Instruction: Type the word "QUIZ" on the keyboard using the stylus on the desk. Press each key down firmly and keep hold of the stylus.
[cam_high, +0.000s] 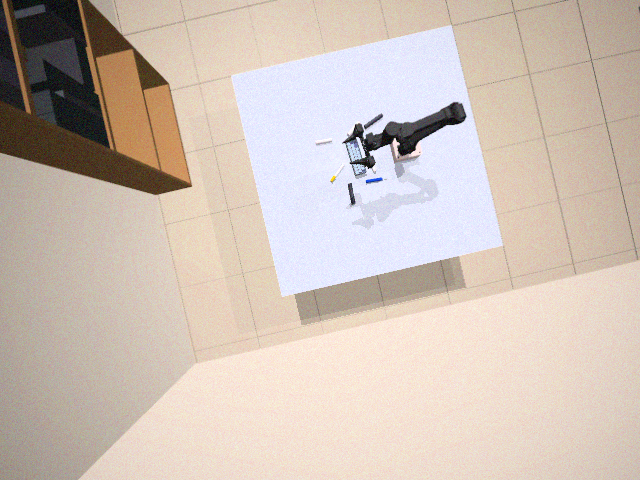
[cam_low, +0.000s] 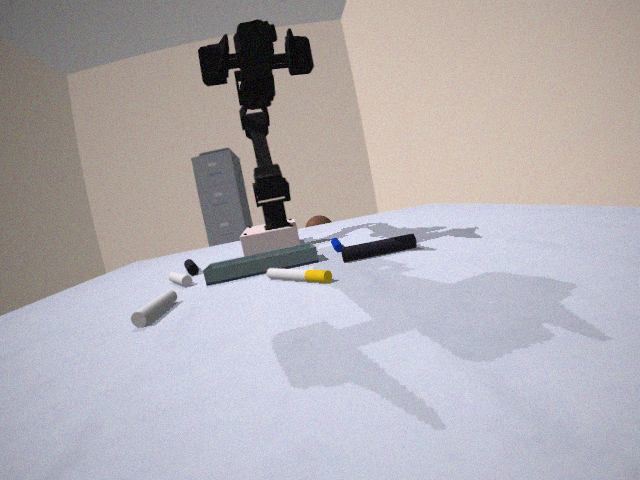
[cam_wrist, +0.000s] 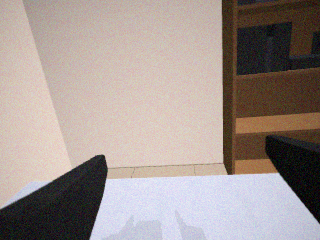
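Right now the blue stylus is 20 cm behind my gripper tip, 11 cm to the left of it and 35 cm below it. The rest, counted from my gripper tip: grey stylus tip (24 cm behind, 11 cm to the left, 35 cm below).
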